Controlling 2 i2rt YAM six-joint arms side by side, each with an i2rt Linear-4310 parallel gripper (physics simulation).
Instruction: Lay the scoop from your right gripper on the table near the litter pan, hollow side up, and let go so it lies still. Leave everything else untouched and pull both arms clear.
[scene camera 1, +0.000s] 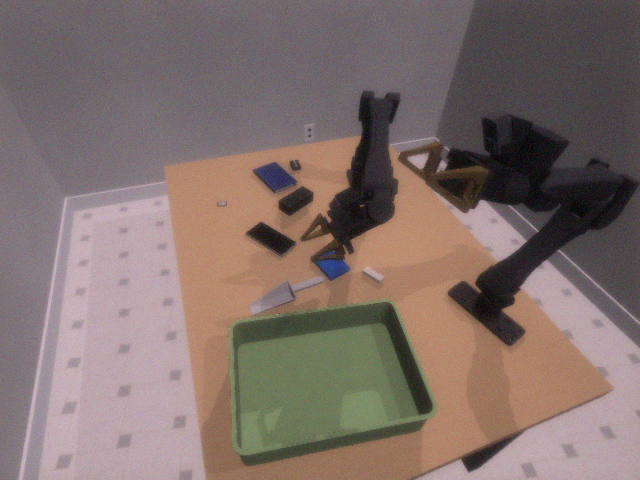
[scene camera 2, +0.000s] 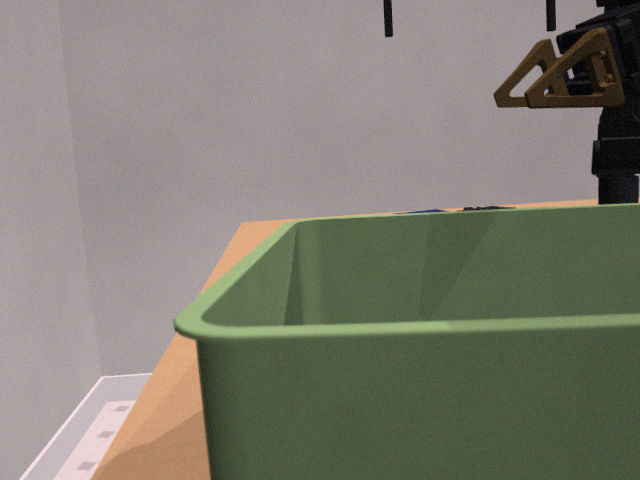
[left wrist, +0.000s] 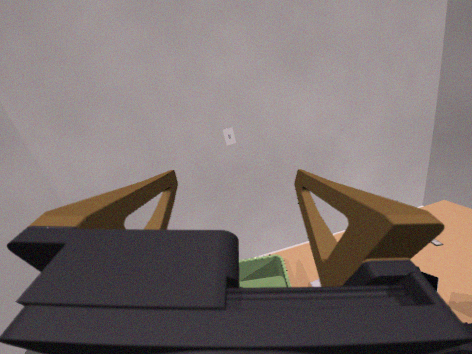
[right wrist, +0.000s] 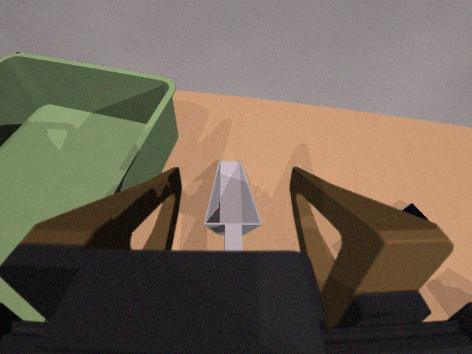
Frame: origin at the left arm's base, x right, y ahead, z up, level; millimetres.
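Seen in the pictures: left gripper, fingertip midpoint: (scene camera 1: 412, 166) (left wrist: 236, 176); right gripper, fingertip midpoint: (scene camera 1: 305, 250) (scene camera 2: 510, 100) (right wrist: 235, 176); left arm's base at its link origin: (scene camera 1: 484, 312); right arm's base at its link origin: (scene camera 1: 359, 187).
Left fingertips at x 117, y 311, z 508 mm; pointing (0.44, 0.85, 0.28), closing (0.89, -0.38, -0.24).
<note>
Pixels of each thing's top centre, then the offset from my left fingertips to it. "spot": a spot on its surface instead. Level surfaces: height alone.
- grey scoop at its top centre: (right wrist: 233, 214) (scene camera 1: 287, 289) dx +218, dy +92, dz -473 mm
- table at its surface level: dz -508 mm
- green litter pan at its top centre: (scene camera 2: 630, 235) (scene camera 1: 326, 364) dx -27, dy +154, dz -413 mm
- blue flat square at a spot on its surface: (scene camera 1: 333, 266) spot: dx +226, dy -68, dz -493 mm
- white block at its top centre: (scene camera 1: 373, 273) dx +144, dy -148, dz -496 mm
- dark phone at its top centre: (scene camera 1: 270, 237) dx +432, dy +15, dz -500 mm
- black box at its top centre: (scene camera 2: 479, 210) (scene camera 1: 296, 196) dx +527, dy -142, dz -471 mm
- dark blue book at its top centre: (scene camera 2: 434, 214) (scene camera 1: 275, 175) dx +695, dy -161, dz -495 mm
- small black item at its top centre: (scene camera 1: 295, 162) dx +721, dy -267, dz -493 mm
- tiny grey piece at its top centre: (scene camera 1: 221, 203) dx +668, dy +64, dz -506 mm
The grey scoop (scene camera 1: 279, 296) (right wrist: 231, 195) lies on the table (scene camera 1: 206, 289) (right wrist: 350, 145), hollow side up, close beside the litter pan's far wall in scene camera 1. The green litter pan (scene camera 1: 330, 438) (scene camera 2: 413, 403) (right wrist: 167, 120) stands on the table. My right gripper (scene camera 1: 312, 249) (scene camera 2: 510, 100) (right wrist: 235, 176) is open and empty, raised above the table, apart from the scoop. My left gripper (scene camera 1: 433, 164) (left wrist: 236, 176) is open and empty, high at the right in scene camera 1, away from the scoop. The scoop does not show in scene camera 2.
A blue flat square (scene camera 1: 333, 266) and a white block (scene camera 1: 373, 274) lie near the scoop's handle. A dark phone (scene camera 1: 270, 238), a black box (scene camera 1: 295, 200), a dark blue book (scene camera 1: 275, 176), a small black item (scene camera 1: 295, 164) and a tiny grey piece (scene camera 1: 221, 203) lie farther back.
</note>
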